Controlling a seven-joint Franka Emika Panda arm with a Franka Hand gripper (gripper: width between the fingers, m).
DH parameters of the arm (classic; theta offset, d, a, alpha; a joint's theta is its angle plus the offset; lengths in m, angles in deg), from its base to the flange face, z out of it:
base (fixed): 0 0 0 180
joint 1: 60.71 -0.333 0 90
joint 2: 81.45 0 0 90
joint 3: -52.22 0.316 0.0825 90
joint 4: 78.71 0 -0.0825 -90
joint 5: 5.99 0.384 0 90
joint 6: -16.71 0 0.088 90
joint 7: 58.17 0.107 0 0
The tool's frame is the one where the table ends.
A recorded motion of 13 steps. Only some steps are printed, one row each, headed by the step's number.
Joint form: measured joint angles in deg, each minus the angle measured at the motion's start. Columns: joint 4, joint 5, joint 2, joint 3, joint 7, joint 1, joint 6.
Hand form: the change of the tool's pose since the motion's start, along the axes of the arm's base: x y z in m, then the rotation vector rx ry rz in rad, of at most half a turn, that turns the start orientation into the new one. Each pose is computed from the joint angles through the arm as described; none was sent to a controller.
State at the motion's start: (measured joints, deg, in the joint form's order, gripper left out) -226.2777 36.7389 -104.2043 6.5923 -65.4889 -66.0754 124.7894
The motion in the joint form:
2: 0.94 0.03 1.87 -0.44 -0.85 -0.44 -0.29
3: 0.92 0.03 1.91 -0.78 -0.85 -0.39 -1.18
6: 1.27 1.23 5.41 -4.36 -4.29 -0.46 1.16
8: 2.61 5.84 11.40 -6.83 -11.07 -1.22 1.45
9: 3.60 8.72 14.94 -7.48 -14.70 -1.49 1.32
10: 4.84 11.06 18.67 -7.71 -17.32 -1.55 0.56
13: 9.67 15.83 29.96 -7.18 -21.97 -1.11 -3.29
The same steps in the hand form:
2: 0.0038 -0.0036 -0.0045 -0.0109 0.0094 0.0072
3: 0.0019 -0.0037 -0.0053 0.0024 0.0131 0.0114
6: -0.0063 -0.0299 -0.0261 -0.0235 0.0123 -0.0569
8: -0.0046 -0.0463 -0.0482 -0.0408 -0.0183 -0.0861
9: -0.0011 -0.0533 -0.0587 -0.0551 -0.0355 -0.0964
10: 0.0033 -0.0588 -0.0687 -0.0661 -0.0370 -0.0992
13: 0.0209 -0.0725 -0.0964 -0.0914 -0.0028 -0.0782

